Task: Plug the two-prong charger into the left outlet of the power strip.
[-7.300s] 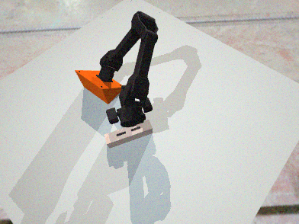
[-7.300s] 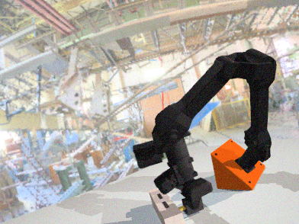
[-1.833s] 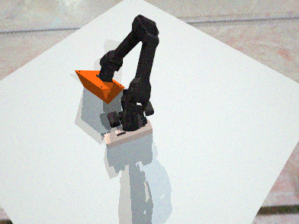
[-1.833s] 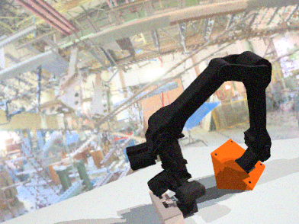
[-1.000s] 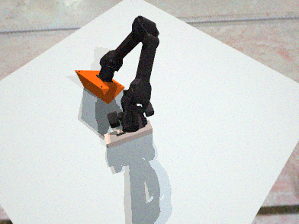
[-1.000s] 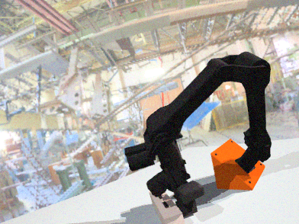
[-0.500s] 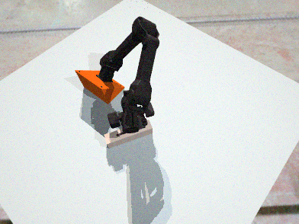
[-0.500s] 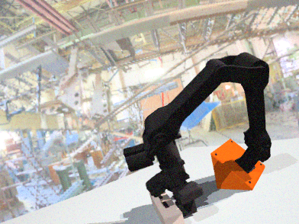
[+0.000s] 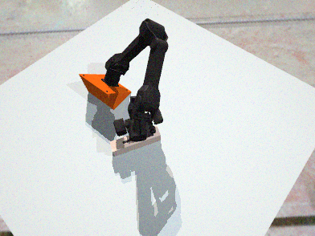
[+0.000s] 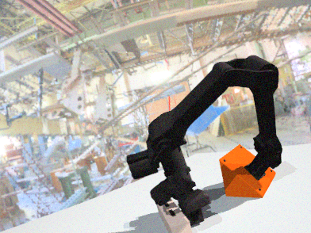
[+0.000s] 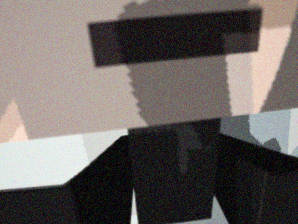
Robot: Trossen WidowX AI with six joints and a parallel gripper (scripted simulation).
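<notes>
The two-prong charger lies 2 cm ahead of my gripper tip, 1 cm to the right of it and 1 cm above it.
</notes>
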